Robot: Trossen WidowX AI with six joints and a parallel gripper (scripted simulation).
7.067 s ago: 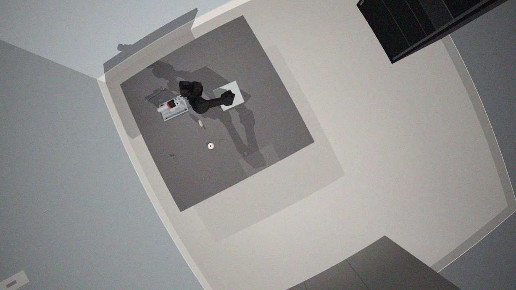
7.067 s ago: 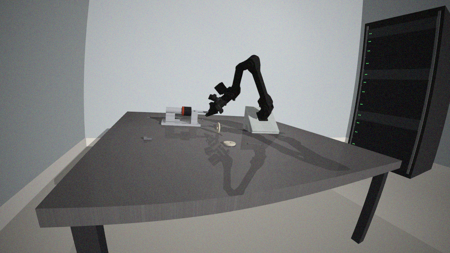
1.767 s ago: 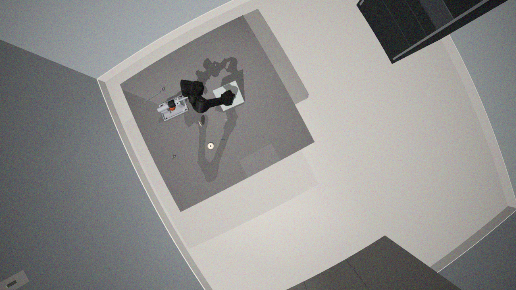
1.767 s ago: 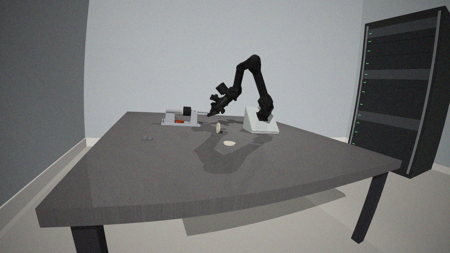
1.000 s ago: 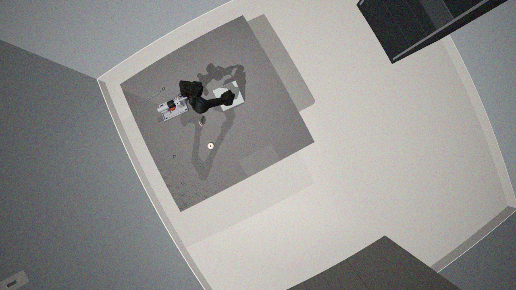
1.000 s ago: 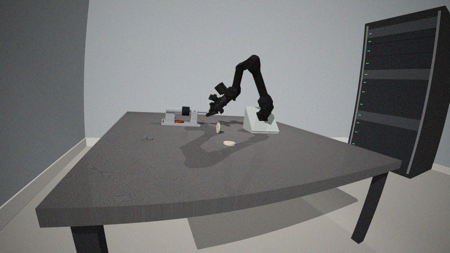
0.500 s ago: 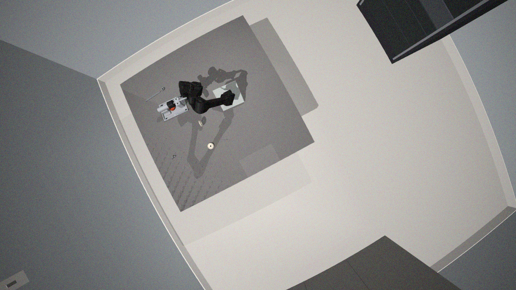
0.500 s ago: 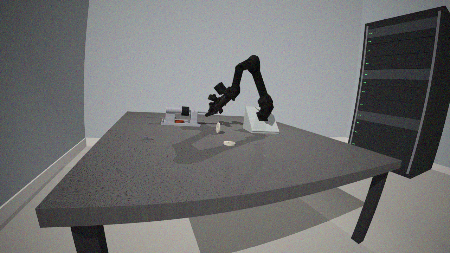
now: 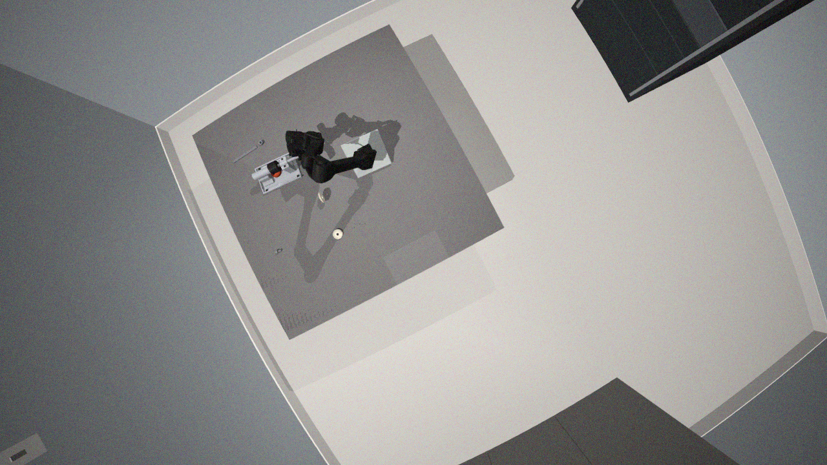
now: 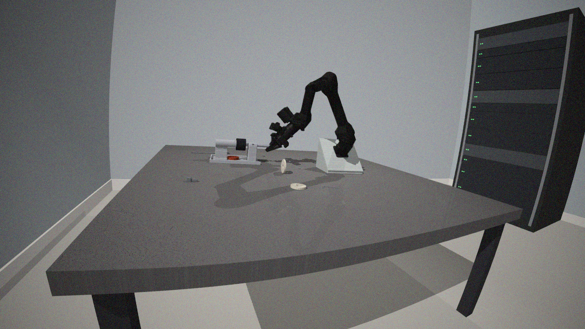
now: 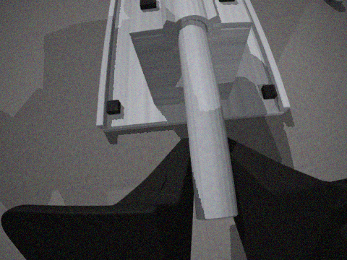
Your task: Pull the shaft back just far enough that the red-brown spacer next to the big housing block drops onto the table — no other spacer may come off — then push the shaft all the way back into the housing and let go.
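Right now my gripper tip is 60 mm short of the pale shaft and 20 mm below it. The rest, counted from my gripper tip: small grey part 370 mm to the left, 330 mm ahead, 50 mm below; then red-brown spacer 160 mm ahead, 40 mm below, 20 mm to the right; then cream disc 230 mm to the left, 30 mm below, 20 mm behind.
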